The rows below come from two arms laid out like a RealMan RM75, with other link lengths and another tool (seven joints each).
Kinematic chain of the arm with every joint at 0, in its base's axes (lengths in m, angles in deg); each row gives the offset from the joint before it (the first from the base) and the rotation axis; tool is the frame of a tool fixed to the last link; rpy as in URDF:
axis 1: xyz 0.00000 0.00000 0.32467 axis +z
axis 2: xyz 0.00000 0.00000 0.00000 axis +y
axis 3: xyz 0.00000 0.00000 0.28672 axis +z
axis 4: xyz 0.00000 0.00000 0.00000 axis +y
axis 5: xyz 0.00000 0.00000 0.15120 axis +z
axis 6: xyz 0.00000 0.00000 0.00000 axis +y
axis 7: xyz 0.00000 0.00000 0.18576 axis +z
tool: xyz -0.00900 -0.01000 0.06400 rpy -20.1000 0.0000 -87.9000
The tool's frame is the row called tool.
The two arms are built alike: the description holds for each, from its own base.
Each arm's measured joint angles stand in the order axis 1, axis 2, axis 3, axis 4, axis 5, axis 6, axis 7.
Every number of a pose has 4 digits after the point. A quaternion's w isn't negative.
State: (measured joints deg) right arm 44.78 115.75 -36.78 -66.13 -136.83 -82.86 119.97; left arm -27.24 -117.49 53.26 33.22 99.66 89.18 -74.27
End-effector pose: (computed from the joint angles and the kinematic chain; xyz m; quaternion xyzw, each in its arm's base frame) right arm 0.1914 0.4723 0.0802 -0.8888 -0.3911 -0.1990 0.1321; left arm -0.2029 0.3157 -0.0311 0.5113 0.7251 0.4050 0.2207
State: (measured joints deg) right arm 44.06 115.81 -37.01 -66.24 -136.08 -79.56 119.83; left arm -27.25 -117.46 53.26 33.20 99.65 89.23 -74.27
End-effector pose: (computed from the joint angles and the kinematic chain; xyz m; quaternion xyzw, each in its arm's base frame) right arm 0.1951 0.4806 0.0891 -0.8862 -0.3823 -0.2090 0.1573; left arm -0.2029 0.3156 -0.0309 0.5114 0.7251 0.4048 0.2210
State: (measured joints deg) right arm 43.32 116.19 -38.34 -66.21 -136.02 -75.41 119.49; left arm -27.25 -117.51 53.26 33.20 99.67 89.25 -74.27
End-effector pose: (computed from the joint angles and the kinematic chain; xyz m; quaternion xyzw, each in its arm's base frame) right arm 0.2004 0.4884 0.0939 -0.8807 -0.3763 -0.2271 0.1765; left arm -0.2026 0.3154 -0.0312 0.5112 0.7251 0.4047 0.2215
